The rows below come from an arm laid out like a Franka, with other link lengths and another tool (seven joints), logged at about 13 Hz.
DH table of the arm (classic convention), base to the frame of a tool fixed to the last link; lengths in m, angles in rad. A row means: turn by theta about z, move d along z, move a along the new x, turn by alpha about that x. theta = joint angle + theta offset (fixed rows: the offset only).
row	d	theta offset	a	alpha
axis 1	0.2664	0.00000	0.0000	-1.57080
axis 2	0.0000	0.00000	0.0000	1.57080
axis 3	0.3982	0.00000	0.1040	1.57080
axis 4	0.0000	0.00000	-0.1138	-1.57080
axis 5	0.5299	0.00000	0.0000	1.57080
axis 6	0.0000	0.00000	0.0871	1.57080
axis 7	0.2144	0.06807	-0.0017	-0.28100
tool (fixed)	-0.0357	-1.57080	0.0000	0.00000
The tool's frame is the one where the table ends.
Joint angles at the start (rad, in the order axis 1, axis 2, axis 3, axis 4, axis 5, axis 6, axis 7):
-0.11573, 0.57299, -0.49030, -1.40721, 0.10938, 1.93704, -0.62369
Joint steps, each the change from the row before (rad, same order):
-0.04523, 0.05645, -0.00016, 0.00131, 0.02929, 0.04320, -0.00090
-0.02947, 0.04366, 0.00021, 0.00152, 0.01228, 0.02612, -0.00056
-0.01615, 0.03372, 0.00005, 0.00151, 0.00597, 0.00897, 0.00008
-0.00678, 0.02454, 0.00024, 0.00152, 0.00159, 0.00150, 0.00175
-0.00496, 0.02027, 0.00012, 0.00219, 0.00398, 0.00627, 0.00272
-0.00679, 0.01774, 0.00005, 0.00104, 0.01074, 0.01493, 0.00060
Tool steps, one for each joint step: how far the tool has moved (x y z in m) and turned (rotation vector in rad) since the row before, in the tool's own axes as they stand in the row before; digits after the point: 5 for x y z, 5 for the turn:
-0.01536, -0.00691, 0.05556, 0.02237, 0.00765, 0.04208
-0.00821, -0.00589, 0.04191, 0.02440, 0.00123, 0.02096
-0.00060, -0.00415, 0.03072, 0.02643, 0.00368, 0.00632
0.00358, -0.00175, 0.02072, 0.02227, 0.00280, -0.00108
0.00288, 0.00008, 0.01607, 0.01269, 0.00121, 0.00255
0.00057, 0.00060, 0.01481, 0.00229, 0.00232, 0.00899

